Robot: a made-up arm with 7 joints.
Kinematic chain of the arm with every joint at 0, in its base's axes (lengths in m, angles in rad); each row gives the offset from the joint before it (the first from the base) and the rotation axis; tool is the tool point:
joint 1: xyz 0 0 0.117 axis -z
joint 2: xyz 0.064 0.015 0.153 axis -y
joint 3: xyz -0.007 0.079 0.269 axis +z
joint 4: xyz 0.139 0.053 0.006 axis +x
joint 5: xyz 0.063 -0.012 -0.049 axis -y
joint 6: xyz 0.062 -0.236 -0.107 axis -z
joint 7: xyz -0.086 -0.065 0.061 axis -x
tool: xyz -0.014 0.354 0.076
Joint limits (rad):
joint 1: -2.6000..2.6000
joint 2: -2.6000..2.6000
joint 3: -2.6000..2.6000
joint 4: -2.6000..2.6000
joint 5: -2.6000..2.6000
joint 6: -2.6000..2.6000
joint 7: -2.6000..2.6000
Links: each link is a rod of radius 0.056 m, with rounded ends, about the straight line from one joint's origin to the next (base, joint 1, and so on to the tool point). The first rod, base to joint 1, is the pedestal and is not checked.
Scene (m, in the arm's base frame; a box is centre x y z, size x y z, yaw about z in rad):
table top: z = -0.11
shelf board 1: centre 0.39 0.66 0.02 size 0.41 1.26 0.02 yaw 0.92
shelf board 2: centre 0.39 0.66 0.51 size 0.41 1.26 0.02 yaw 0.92
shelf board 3: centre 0.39 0.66 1 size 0.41 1.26 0.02 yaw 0.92
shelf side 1: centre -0.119 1.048 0.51 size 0.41 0.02 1 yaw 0.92
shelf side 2: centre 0.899 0.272 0.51 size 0.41 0.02 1 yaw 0.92
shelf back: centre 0.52 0.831 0.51 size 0.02 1.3 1 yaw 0.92
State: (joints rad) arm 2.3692 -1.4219 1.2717 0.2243 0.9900 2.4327 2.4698
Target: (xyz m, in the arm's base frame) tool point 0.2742 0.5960 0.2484
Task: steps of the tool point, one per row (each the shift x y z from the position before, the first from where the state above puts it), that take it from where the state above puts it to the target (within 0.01 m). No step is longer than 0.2 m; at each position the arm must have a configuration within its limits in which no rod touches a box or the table.
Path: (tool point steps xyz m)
1: 0.1313 0.1085 -0.0055
2: 0.0953 0.1467 -0.0060
3: 0.0484 0.1726 -0.0064
4: -0.0056 0.1834 -0.0069
5: -0.0616 0.1769 -0.0070
6: -0.1139 0.1531 -0.0074
7: -0.1573 0.1137 -0.0075

